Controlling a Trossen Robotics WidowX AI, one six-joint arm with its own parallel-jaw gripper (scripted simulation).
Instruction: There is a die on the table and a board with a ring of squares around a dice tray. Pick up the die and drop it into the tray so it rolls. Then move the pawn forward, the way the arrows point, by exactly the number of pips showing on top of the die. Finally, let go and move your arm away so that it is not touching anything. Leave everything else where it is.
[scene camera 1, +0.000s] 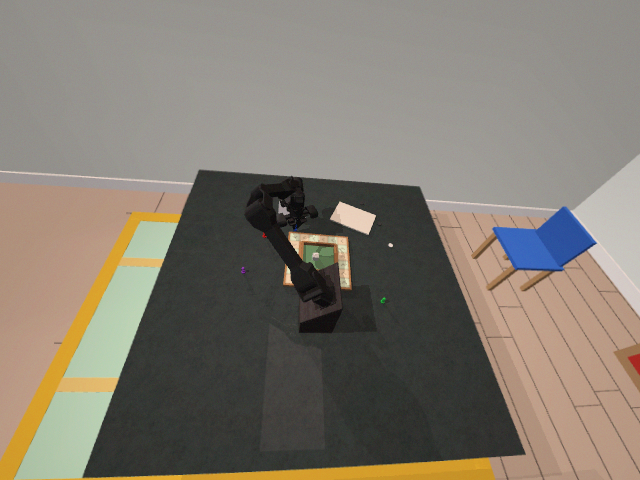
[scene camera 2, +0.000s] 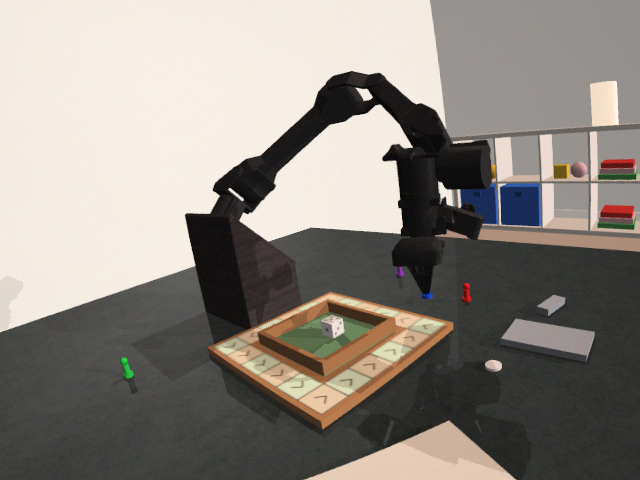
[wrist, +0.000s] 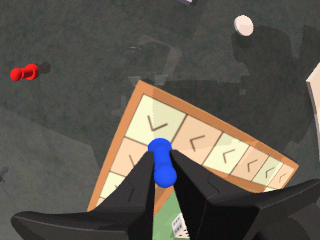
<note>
My gripper (scene camera 2: 426, 291) carries a blue pawn (wrist: 164, 175). I also see a grey slab (scene camera 2: 572, 343).
My gripper is seen too in the wrist view (wrist: 161, 156).
</note>
